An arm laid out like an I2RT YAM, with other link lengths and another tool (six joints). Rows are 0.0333 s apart.
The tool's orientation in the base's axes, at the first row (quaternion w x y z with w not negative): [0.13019 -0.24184 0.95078 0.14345]
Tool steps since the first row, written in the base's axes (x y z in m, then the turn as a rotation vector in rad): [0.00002 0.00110 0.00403 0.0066 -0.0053 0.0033]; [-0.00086 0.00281 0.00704 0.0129 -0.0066 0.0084]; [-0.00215 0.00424 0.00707 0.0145 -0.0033 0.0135]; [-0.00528 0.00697 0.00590 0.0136 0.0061 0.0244]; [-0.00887 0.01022 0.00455 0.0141 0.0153 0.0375]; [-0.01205 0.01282 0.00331 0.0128 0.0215 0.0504]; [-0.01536 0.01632 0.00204 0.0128 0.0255 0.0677]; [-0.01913 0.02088 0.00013 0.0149 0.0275 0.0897]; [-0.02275 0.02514 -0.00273 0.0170 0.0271 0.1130]
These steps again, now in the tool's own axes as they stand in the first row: [-0.00176 0.00176 -0.00335 -0.0044 -0.0071 -0.0037]; [-0.00269 0.00427 -0.00572 -0.0108 -0.0102 -0.0077]; [-0.00221 0.00612 -0.00550 -0.0152 -0.0072 -0.0110]; [-0.00033 0.00973 -0.00406 -0.0219 0.0035 -0.0181]; [0.00177 0.01397 -0.00236 -0.0303 0.0137 -0.0270]; [0.00377 0.01748 -0.00090 -0.0359 0.0223 -0.0371]; [0.00550 0.02180 0.00086 -0.0431 0.0293 -0.0518]; [0.00738 0.02712 0.00348 -0.0527 0.0346 -0.0711]; [0.00956 0.03190 0.00691 -0.0617 0.0381 -0.0924]
